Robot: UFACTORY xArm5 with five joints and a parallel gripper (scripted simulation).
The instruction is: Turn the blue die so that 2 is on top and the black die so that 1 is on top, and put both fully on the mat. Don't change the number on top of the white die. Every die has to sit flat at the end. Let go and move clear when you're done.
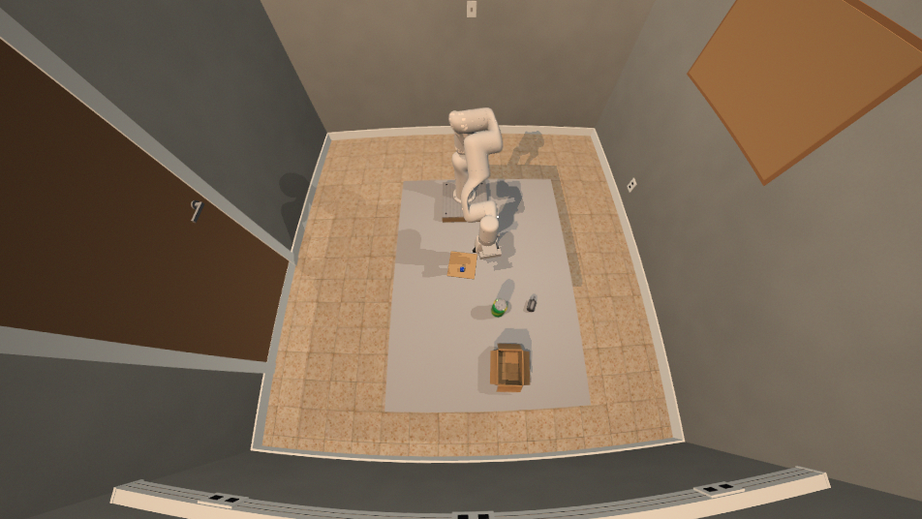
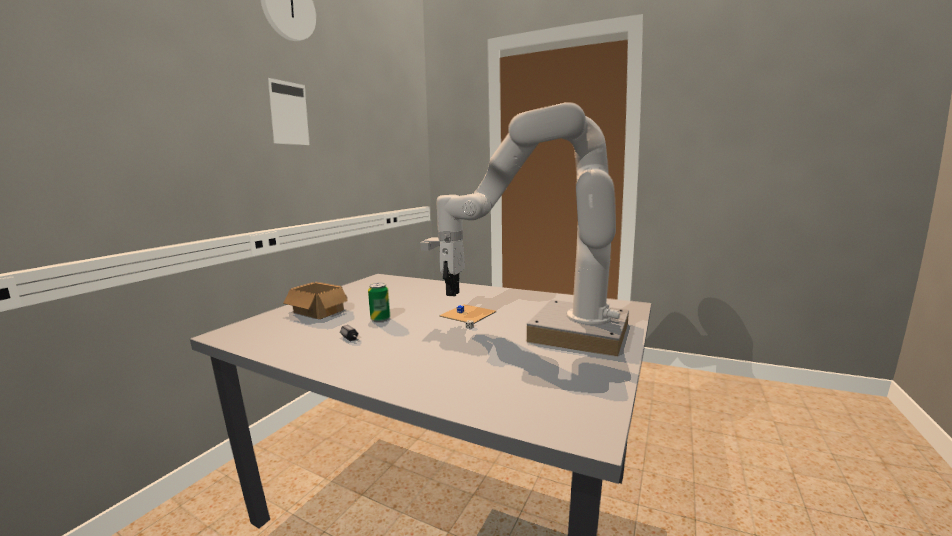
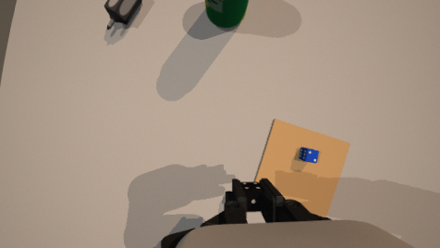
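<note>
My gripper is now 3 cm short of the mat, 11 cm to the left of it and 12 cm above it. Also, from my hand: white die (5 cm behind, 1 cm to the right, 11 cm below); blue die (6 cm ahead, 10 cm to the right, 11 cm below); black die (1 cm below).
</note>
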